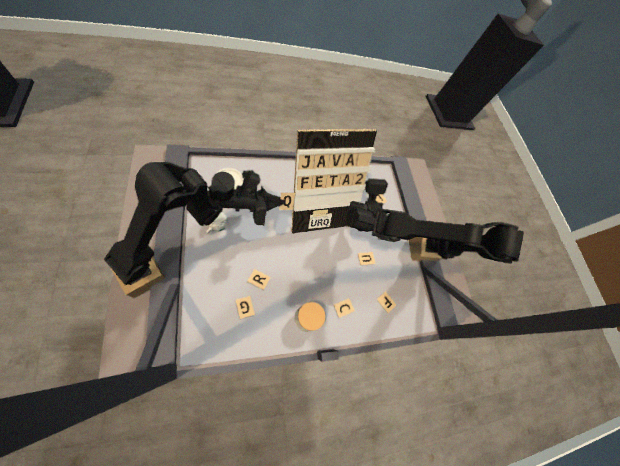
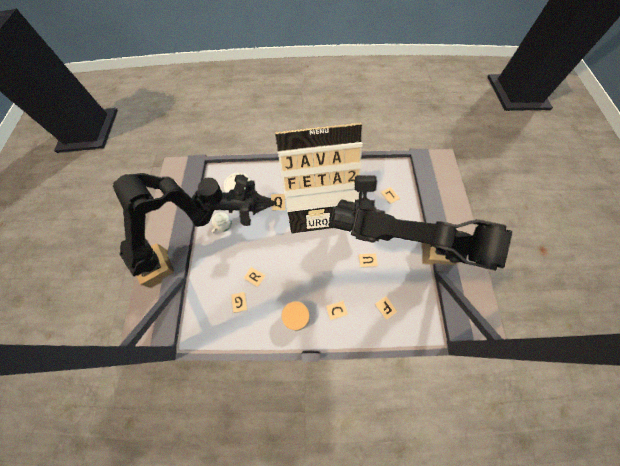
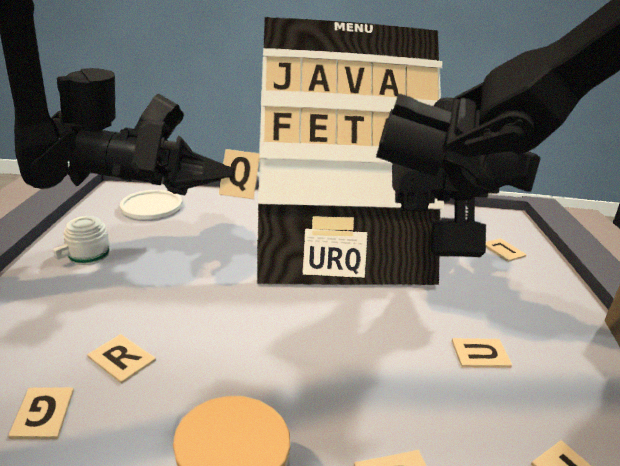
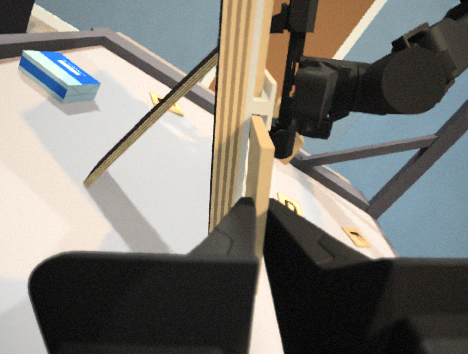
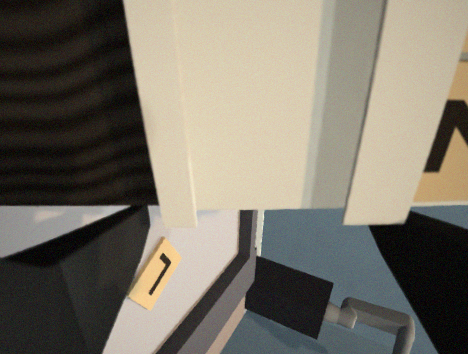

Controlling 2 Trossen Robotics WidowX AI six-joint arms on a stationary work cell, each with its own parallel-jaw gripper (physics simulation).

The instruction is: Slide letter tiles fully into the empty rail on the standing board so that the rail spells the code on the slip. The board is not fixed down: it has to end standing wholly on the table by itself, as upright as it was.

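Places are measured from the left arm's base along level axes (x ahead, y left, z up), in metres.
Where they show: left gripper, fingertip midpoint: (image 1: 284, 201) (image 2: 275, 202) (image 3: 233, 173) (image 4: 255, 208); right gripper, fingertip midpoint: (image 1: 363, 193) (image 2: 361, 191) (image 5: 260, 214); left arm's base, link origin: (image 1: 135, 269) (image 2: 148, 263); right arm's base, link origin: (image 1: 434, 243).
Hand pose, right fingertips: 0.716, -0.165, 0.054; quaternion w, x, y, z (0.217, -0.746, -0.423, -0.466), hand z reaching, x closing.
Note:
Each offset is from my right fingertips to the top centre of the thing, as dx, dy, dz.
The standing board (image 1: 300, 222) (image 2: 298, 222) (image 3: 280, 245) is upright, with a rear strut {-0.102, +0.092, +0.038} (image 4: 150, 120). Its slip {-0.159, +0.015, -0.051} (image 1: 319, 221) (image 3: 334, 260) reads URQ. The lowest rail (image 1: 325, 201) (image 3: 325, 182) (image 5: 250, 100) shows no tiles. My left gripper (image 1: 281, 201) (image 2: 273, 202) (image 3: 231, 171) (image 4: 255, 208) is shut on the Q tile {-0.256, +0.102, +0.038} (image 2: 278, 202) (image 3: 243, 175) (image 4: 261, 165), upright at the rail's left end; whether its edge is inside is unclear. My right gripper (image 3: 400, 172) (image 5: 260, 214) is open around the rail's right end. The R tile {-0.438, -0.034, -0.115} (image 1: 258, 279) (image 3: 121, 357) and U tile {-0.082, -0.184, -0.115} (image 1: 366, 258) (image 3: 482, 352) lie flat.
Tiles G {-0.520, -0.083, -0.115} (image 1: 245, 307), C {-0.264, -0.267, -0.115} (image 1: 343, 308) and F {-0.126, -0.343, -0.115} (image 1: 386, 302) lie in front, near an orange disc {-0.383, -0.220, -0.051} (image 1: 311, 316). Another tile {+0.141, -0.022, -0.115} (image 2: 389, 194) (image 5: 155, 274) lies right of the board. A cup {-0.459, +0.197, -0.067} (image 3: 86, 239) and white dish {-0.335, +0.327, -0.106} (image 3: 151, 204) stand left. A blue box {+0.071, +0.150, -0.094} (image 4: 60, 75) lies behind.

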